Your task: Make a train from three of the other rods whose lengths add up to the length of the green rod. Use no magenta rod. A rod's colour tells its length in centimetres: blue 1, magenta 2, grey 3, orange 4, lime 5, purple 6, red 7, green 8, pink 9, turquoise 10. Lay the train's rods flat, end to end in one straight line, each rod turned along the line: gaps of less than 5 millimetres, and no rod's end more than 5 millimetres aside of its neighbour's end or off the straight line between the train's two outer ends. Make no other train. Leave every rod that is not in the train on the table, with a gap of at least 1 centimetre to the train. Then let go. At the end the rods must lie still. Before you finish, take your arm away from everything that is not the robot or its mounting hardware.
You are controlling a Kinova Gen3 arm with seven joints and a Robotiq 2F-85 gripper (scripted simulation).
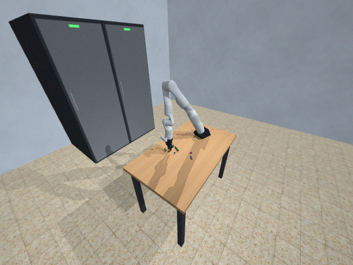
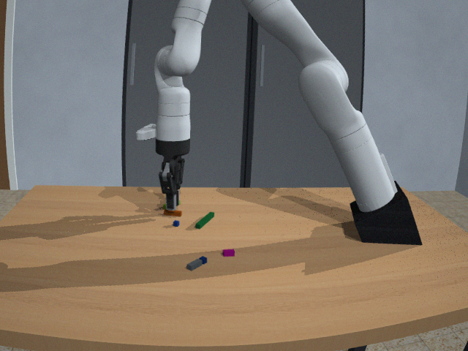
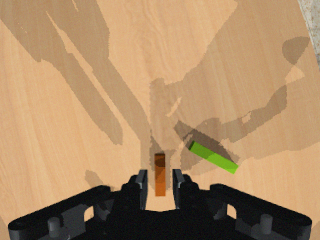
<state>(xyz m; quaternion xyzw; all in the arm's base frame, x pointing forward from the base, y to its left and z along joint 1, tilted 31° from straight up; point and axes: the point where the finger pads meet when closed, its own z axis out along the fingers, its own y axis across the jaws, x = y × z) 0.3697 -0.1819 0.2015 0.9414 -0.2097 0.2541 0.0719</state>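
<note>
Now: the orange rod 30 mm below my hand. Round my hand: green rod 60 mm behind, 60 mm to the left, 30 mm below; then lime rod 10 mm behind, 50 mm to the right, 30 mm below; then magenta rod 50 mm behind, 220 mm to the left, 30 mm below.
</note>
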